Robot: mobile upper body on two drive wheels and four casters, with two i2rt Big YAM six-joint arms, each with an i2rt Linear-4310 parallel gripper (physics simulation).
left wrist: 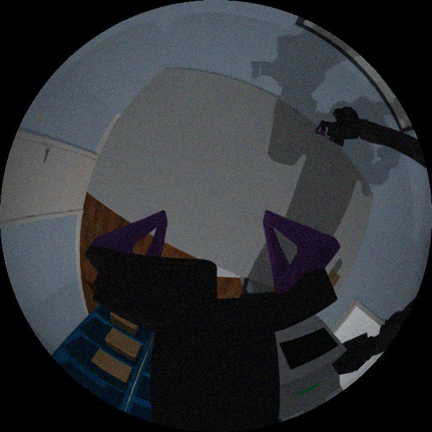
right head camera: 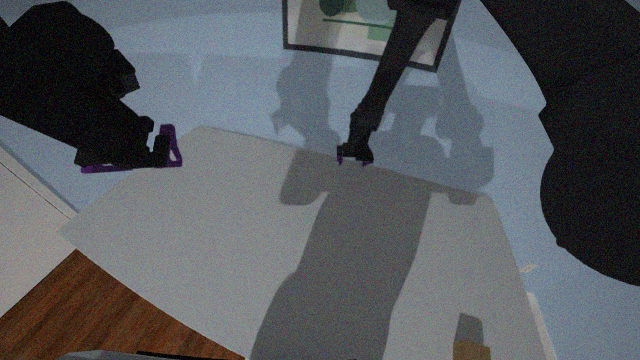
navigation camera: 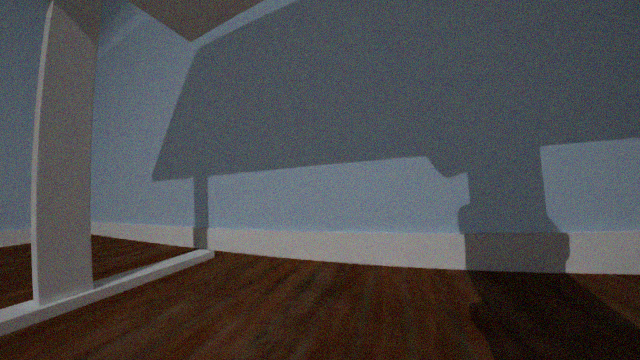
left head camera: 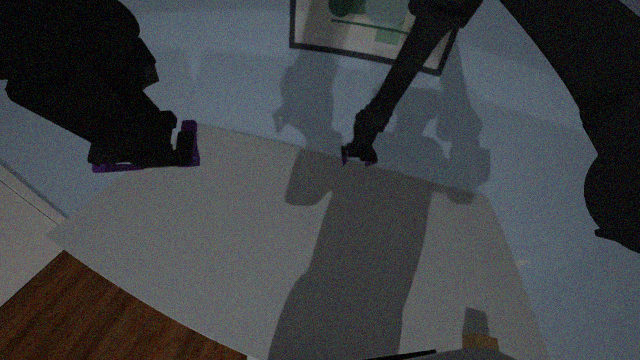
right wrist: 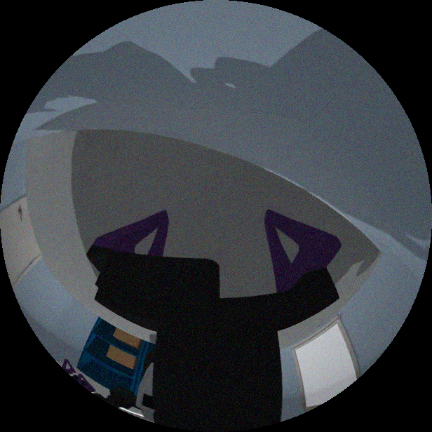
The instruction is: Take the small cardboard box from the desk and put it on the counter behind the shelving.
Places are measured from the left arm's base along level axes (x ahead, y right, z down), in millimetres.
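Pixels of known places: left gripper, between the fingertips: [right head camera: 156,164] [left head camera: 170,163]; right gripper, between the fingertips: [right head camera: 351,165] [left head camera: 354,165].
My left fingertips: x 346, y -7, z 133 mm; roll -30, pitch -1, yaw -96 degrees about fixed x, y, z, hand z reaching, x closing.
For each thing: its top centre in the pictures, then the offset to it from my left fingertips. "spot": a spot on its surface instead. Level surfaces: height alone.
- small cardboard box, centre of its top: [left head camera: 488,356] dx -304, dy +637, dz +277 mm
- pale desk, height of its surface: dz +327 mm
- desk leg, a spot on its surface: [navigation camera: 65,165] spot: dx +324, dy -330, dz +973 mm
The small cardboard box [left head camera: 480,342] [right head camera: 471,351] stands on the pale desk [left head camera: 200,215] [right head camera: 200,205] [left wrist: 200,125] [right wrist: 50,200], cut off by the bottom edge of both head views. A sliver of the box [left wrist: 334,278] shows beside a finger in the left wrist view. My left gripper [left head camera: 146,166] [right head camera: 131,168] [left wrist: 214,215] is open and empty, at the upper left of the desk in the head views. My right gripper [left head camera: 358,161] [right head camera: 355,162] [right wrist: 216,215] is open and empty over the desk's far edge, well apart from the box. The counter does not show.
Blue shelving [left wrist: 65,347] [right wrist: 92,345] with cardboard boxes shows low in the wrist views. A framed picture [left head camera: 340,55] [right head camera: 350,57] hangs on the wall beyond the desk. A door [left wrist: 45,175] stands at the left. A desk leg [navigation camera: 65,165] rises close by in the navigation view.
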